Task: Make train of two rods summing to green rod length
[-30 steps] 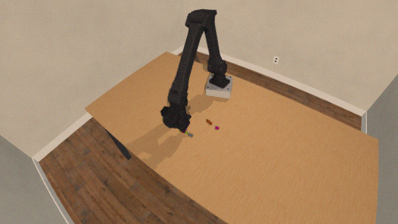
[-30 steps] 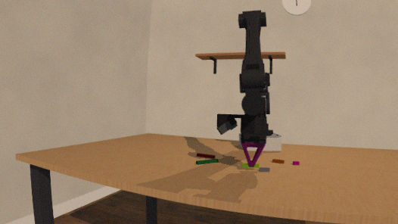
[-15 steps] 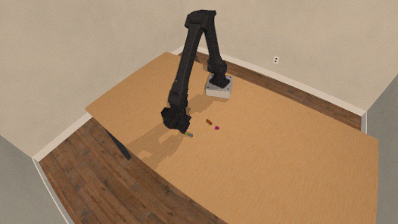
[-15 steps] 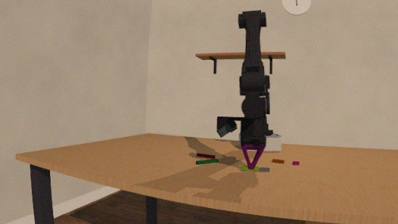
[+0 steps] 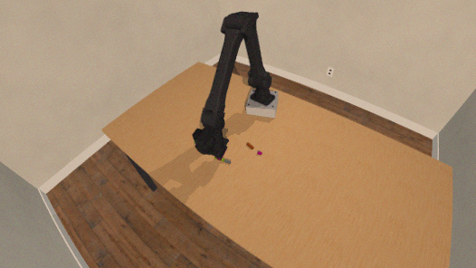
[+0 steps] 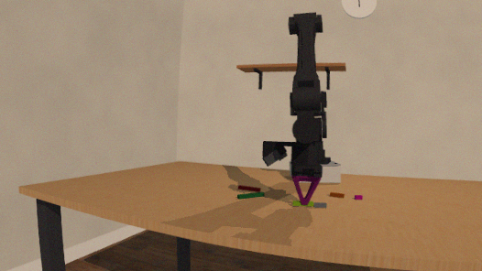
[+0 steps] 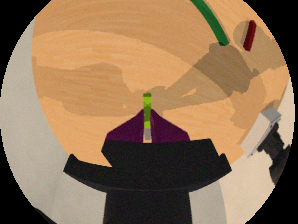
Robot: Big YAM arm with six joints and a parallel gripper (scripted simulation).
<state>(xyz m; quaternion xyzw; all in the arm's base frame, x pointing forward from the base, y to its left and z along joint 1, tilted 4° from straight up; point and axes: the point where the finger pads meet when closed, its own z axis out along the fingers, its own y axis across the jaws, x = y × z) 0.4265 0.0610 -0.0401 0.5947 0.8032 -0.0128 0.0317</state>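
Right now my hand is 10 mm above the lime rod. Also, from my hand: green rod 30 mm behind, 150 mm to the right, 10 mm below; orange rod 150 mm behind, 60 mm to the left, 10 mm below; grey rod 10 mm behind, 40 mm to the left, 10 mm below.
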